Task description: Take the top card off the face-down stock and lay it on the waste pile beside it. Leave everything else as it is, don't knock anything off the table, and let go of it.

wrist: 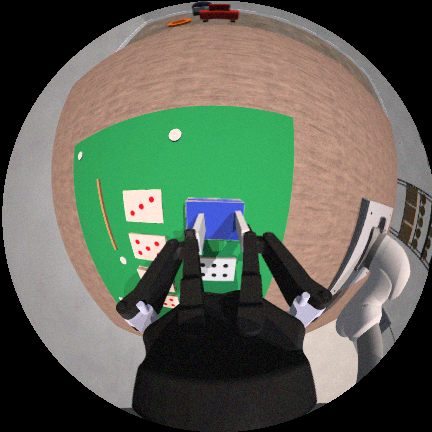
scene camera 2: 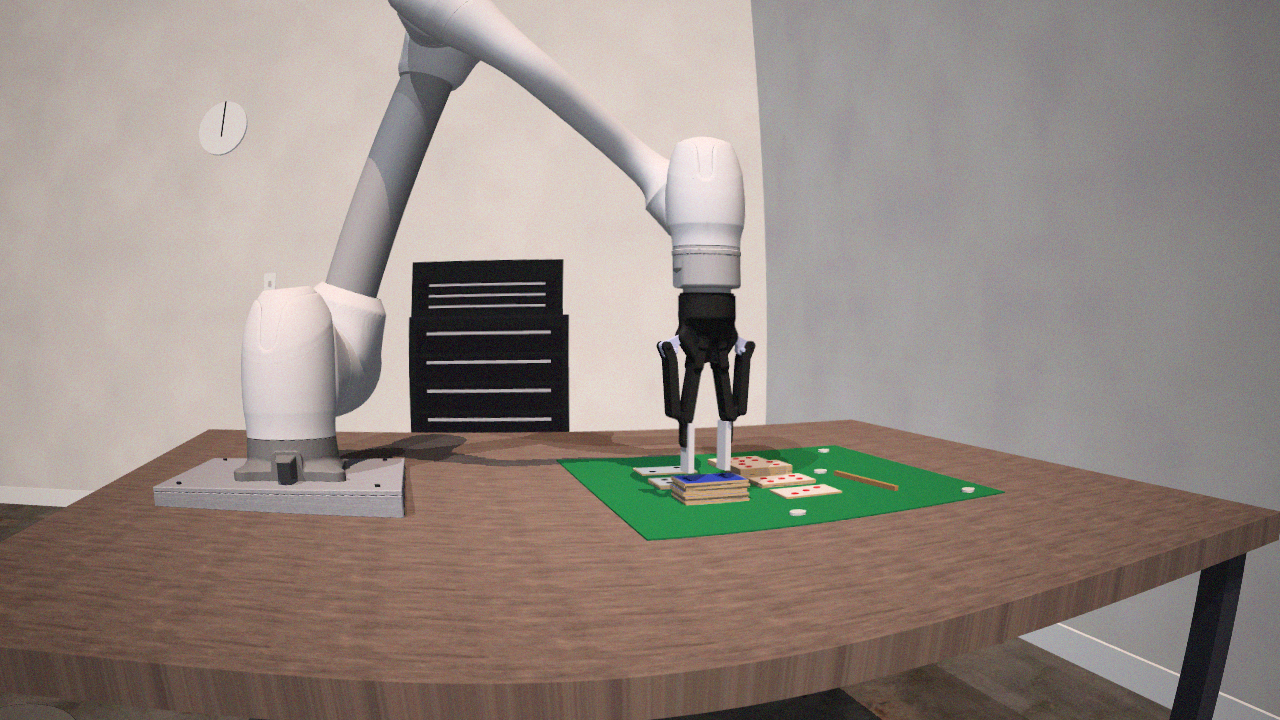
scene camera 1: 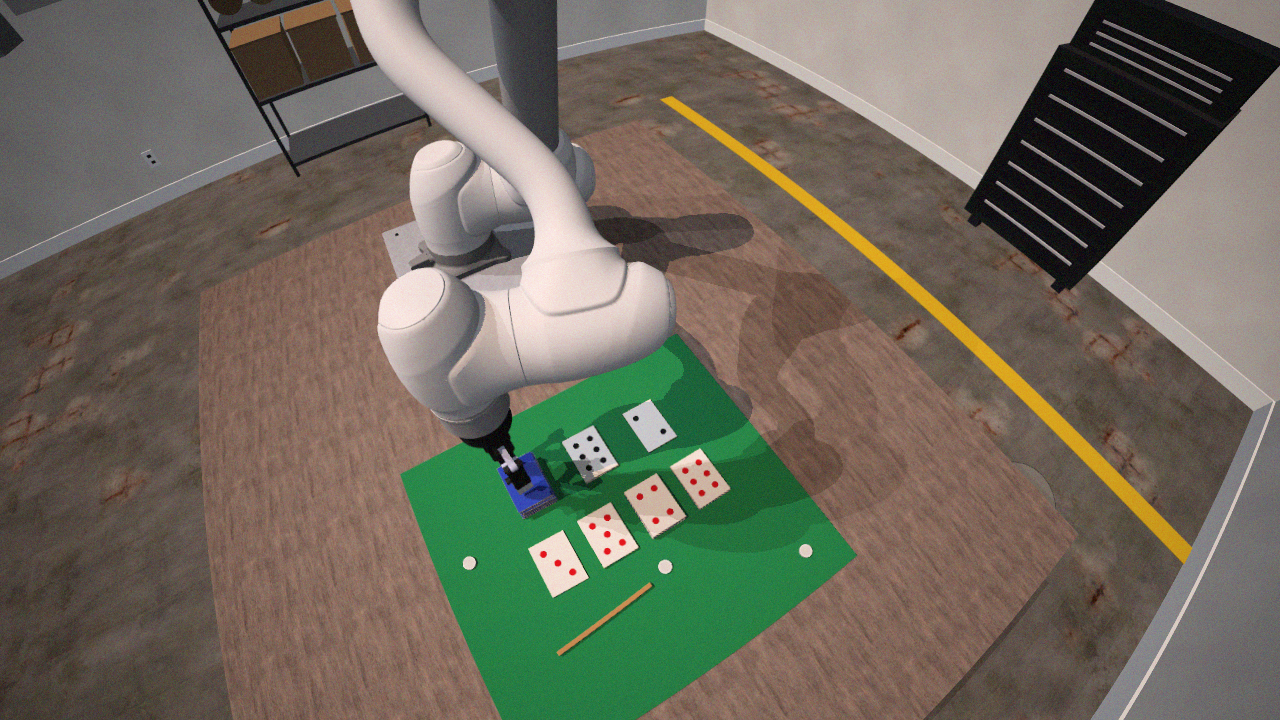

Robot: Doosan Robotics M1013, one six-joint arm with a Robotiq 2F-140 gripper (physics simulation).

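Places are measured from the arm's base along level axes (x ahead, y left, z up), in centimetres.
Where they show: gripper, between the fingertips: point(wrist: 219, 220) point(scene camera 2: 705, 470); arm's base, origin of its link: point(wrist: 371, 245) point(scene camera 2: 294, 473) point(scene camera 1: 464, 252).
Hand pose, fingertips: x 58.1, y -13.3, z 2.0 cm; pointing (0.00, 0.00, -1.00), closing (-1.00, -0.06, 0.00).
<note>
Each offset is from my fingertips to the top centre of the thing. Level surfaces: height alone.
The face-down stock @[dx +0.8, dy +0.6, dz -1.2 cm] point(scene camera 1: 537, 497) point(scene camera 2: 712, 494) point(wrist: 215, 211) is a squared stack of cards with a blue top card. The waste pile @[dx +1.4, dy +12.7, dz -3.5 cm] point(scene camera 1: 589, 452) point(scene camera 2: 660, 482) point(wrist: 219, 270), with a white top card of six black pips, lies beside it across a strip of green. My gripper point(scene camera 1: 516, 473) point(scene camera 2: 705, 469) point(wrist: 219, 220) points straight down over the stock, its fingers partly open with nothing between them. Both tips are over the blue card, inside its width, very close to its surface; whether they touch it I cannot tell. In the wrist view the fingers partly cover both piles.
A green mat @[dz -4.2 cm] point(scene camera 1: 447, 519) point(scene camera 2: 617, 501) point(wrist: 235, 145) bears a black two-pip card @[dx +2.7, dy +24.6, dz -3.8 cm] point(scene camera 1: 649, 425), several red-pip cards, including a three @[dx +14.9, dy -1.6, dz -3.8 cm] point(scene camera 1: 557, 564) point(scene camera 2: 805, 491) point(wrist: 143, 206), white discs @[dx +7.3, dy -14.0, dz -3.8 cm] point(scene camera 1: 469, 563) point(scene camera 2: 797, 513) point(wrist: 175, 135) and a thin wooden stick @[dx +26.3, dy +0.1, dz -3.5 cm] point(scene camera 1: 605, 619) point(scene camera 2: 865, 480) point(wrist: 106, 215).
</note>
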